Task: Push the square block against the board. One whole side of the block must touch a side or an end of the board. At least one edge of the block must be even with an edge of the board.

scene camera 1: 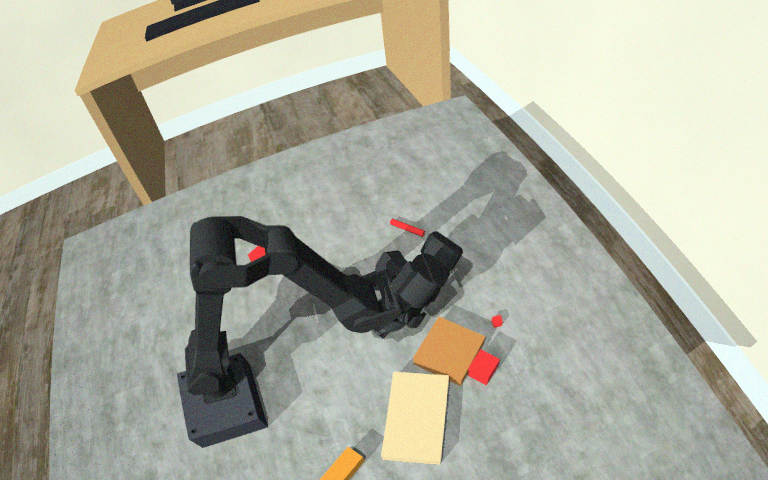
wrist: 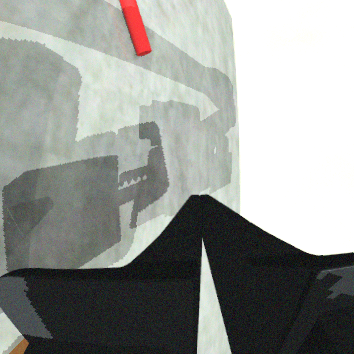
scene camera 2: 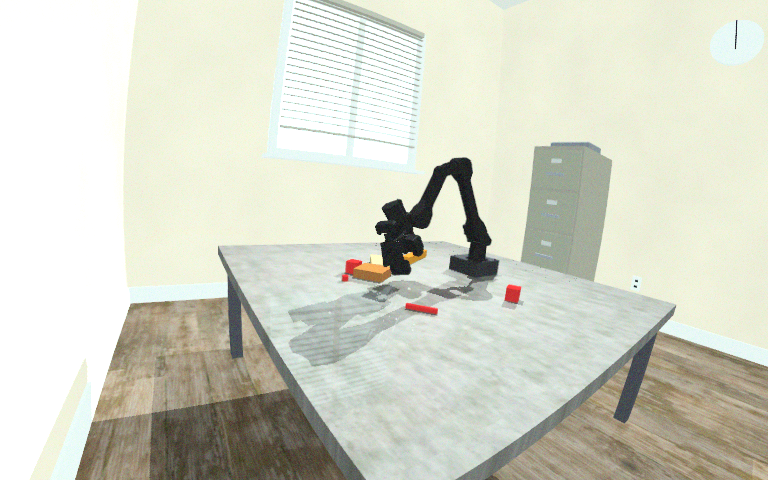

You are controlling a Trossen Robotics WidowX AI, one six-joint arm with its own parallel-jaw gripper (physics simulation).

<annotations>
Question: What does the square block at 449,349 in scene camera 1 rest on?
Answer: The table.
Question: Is my gripper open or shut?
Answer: Shut.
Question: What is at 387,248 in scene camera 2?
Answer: My gripper.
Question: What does my gripper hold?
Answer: Nothing.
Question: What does the pale tan board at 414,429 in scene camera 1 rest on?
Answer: The table.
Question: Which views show my gripper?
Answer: Scene camera 1, the wrist view and scene camera 2: all of them.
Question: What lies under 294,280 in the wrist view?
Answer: My gripper.
</annotations>
